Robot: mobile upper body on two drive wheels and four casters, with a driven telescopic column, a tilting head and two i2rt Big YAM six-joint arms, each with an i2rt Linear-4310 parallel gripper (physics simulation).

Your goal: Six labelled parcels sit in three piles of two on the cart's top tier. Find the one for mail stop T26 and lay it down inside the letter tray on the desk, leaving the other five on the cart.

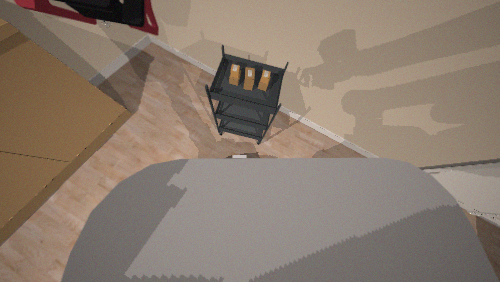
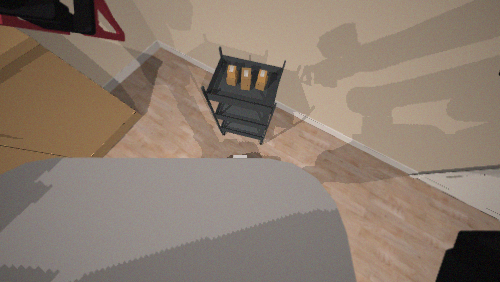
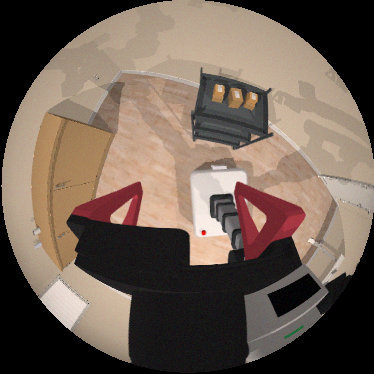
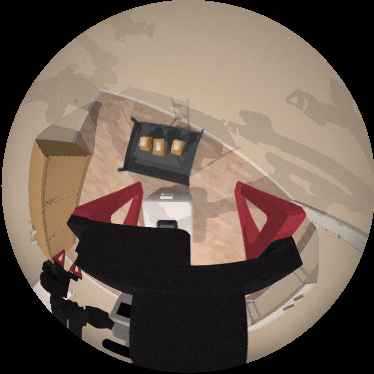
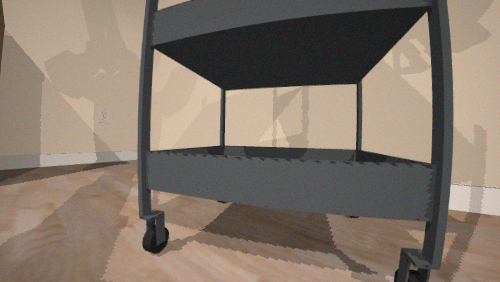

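Where they show: left gripper, fingertip midpoint: (image 1: 127, 26) (image 2: 97, 34) (image 3: 187, 186) (image 4: 70, 253); right gripper, fingertip midpoint: (image 4: 188, 186); left arm's base at its link origin: (image 4: 92, 316).
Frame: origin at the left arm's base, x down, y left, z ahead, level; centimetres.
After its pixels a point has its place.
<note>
The dark grey cart (image 1: 245, 100) {y -25.2, x 74.9, z 62.5 cm} (image 2: 240, 98) {y -23.8, x 74.7, z 64.0 cm} (image 5: 290, 185) {y -27.2, x 124.5, z 56.6 cm} stands ahead by the wall. On its top tier sit three brown piles with white labels: the left pile (image 1: 234, 76) {y -17.8, x 68.7, z 76.2 cm} (image 2: 231, 76) {y -17.9, x 68.3, z 76.3 cm} (image 3: 218, 94) {y -17.8, x 68.2, z 76.4 cm} (image 4: 145, 143) {y -19.9, x 64.8, z 77.6 cm}, the middle pile (image 1: 249, 81) {y -27.4, x 66.9, z 71.2 cm} (image 2: 245, 80) {y -27.1, x 66.0, z 71.2 cm} (image 3: 235, 99) {y -26.1, x 65.0, z 71.7 cm} (image 4: 159, 147) {y -28.5, x 64.8, z 74.7 cm} and the right pile (image 1: 265, 81) {y -38.1, x 68.0, z 72.9 cm} (image 2: 262, 81) {y -38.2, x 68.4, z 72.9 cm} (image 3: 251, 102) {y -37.7, x 68.6, z 72.9 cm} (image 4: 177, 147) {y -38.8, x 64.7, z 74.3 cm}. The label writing is too small to read. My left gripper (image 3: 187, 186) {y -0.1, x 13.8, z 34.1 cm} is open and empty, well away from the cart. My right gripper (image 4: 188, 186) {y -45.0, x 2.0, z 61.9 cm} is open and empty, also away from it. The letter tray cannot be made out.
A tan wooden cabinet (image 1: 50, 125) {y 105.5, x 95.1, z 50.7 cm} (image 3: 77, 165) {y 106.3, x 89.1, z 49.5 cm} (image 4: 67, 180) {y 103.4, x 98.7, z 54.4 cm} stands at the left. The wall runs close behind the cart. A long white surface (image 1: 470, 187) {y -227.9, x 107.6, z 2.8 cm} (image 3: 350, 192) {y -232.9, x 72.3, z -0.1 cm} (image 4: 335, 227) {y -232.9, x 53.3, z -0.2 cm} lies at the right. My white base (image 3: 200, 220) {y -3.5, x 115.0, z -13.1 cm} (image 4: 182, 207) {y -38.9, x 114.9, z 23.8 cm} is below the grippers.
</note>
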